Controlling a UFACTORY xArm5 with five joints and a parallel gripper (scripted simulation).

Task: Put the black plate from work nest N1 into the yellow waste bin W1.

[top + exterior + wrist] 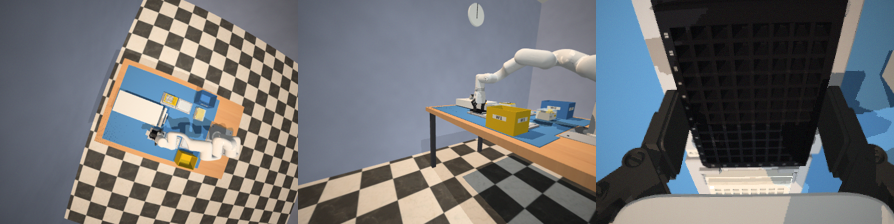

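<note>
The yellow waste bin W1 is 360 mm behind my hand and 130 mm to the left of it. The rest, counted from my hand: drawer (120 mm ahead, 190 mm to the right, 20 mm below); then black plate (10 mm below); then white plate (170 mm behind, 20 mm below).
</note>
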